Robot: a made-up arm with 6 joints.
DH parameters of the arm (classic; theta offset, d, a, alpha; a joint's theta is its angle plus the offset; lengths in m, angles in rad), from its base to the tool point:
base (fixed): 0.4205 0 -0.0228 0
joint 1: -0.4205 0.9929 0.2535 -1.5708
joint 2: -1.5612 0 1.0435 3.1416
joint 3: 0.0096 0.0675 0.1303 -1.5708
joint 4: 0 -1.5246 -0.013 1.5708
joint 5: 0 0.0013 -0.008 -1.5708
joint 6: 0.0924 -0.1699 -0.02 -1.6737
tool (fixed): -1.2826 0.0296 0 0
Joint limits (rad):
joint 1: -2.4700..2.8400
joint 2: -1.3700..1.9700
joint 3: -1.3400..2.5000
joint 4: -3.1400..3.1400
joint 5: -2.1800..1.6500
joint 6: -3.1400..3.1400
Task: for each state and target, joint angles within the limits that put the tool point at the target. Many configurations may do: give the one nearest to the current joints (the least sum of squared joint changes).
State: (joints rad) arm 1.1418 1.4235 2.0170 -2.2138 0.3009 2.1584
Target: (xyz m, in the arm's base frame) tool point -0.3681 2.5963 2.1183
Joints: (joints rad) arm 1.7258 1.4907 2.1042 -2.2228 0.2763 2.1561
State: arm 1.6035 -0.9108 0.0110 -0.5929 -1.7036 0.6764
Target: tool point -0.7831 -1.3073 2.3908
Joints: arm 1.0519 -1.3700 0.7379 -0.6653 -2.1712 0.6803
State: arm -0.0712 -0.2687 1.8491 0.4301 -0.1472 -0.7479
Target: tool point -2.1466 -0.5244 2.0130
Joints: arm 0.2134 -0.8438 2.0616 0.4352 -0.1224 -0.7529
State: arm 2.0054 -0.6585 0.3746 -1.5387 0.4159 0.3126
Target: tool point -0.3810 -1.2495 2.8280
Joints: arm 1.2017 -1.3700 0.4231 -1.5400 0.5450 0.2899
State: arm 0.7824 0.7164 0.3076 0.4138 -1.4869 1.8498
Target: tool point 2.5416 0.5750 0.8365
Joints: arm 0.2935 1.1140 0.7242 0.4839 -1.2633 1.8943
